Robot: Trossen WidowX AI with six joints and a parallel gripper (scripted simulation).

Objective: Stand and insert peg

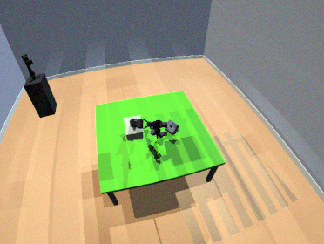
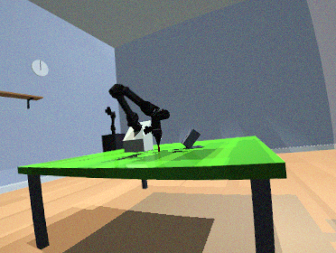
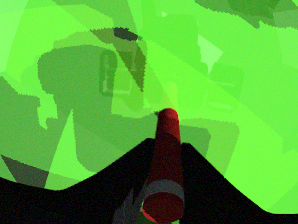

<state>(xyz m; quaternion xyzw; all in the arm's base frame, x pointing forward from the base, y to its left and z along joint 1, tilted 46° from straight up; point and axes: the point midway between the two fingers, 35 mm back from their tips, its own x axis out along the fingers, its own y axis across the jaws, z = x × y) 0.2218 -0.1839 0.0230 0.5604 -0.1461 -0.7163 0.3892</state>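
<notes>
The sloped panel is 20 cm ahead of my gripper tip, 7 cm to the left of it and 2 cm above it. From my gripper tip the other things lie so: red peg 2 cm above.
</notes>
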